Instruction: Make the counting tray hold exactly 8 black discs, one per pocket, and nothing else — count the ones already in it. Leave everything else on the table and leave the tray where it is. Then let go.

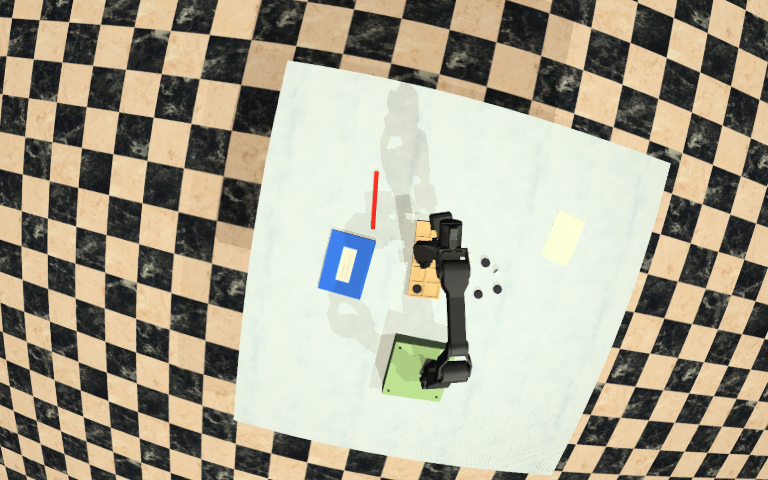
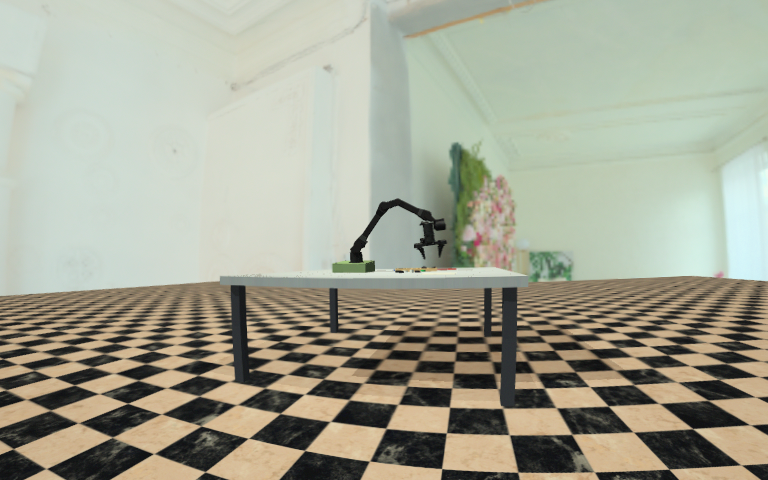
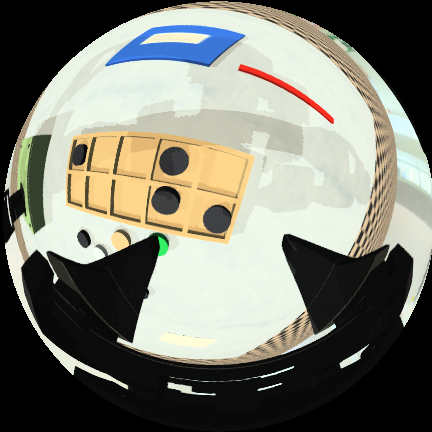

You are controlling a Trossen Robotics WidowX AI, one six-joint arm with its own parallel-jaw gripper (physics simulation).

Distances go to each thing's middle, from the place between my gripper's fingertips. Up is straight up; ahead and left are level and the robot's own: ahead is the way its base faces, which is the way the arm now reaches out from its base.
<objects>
My gripper is now 10 cm past the tan counting tray [image 1: 431, 286], 6 cm above it and 1 cm to the left of it.
</objects>
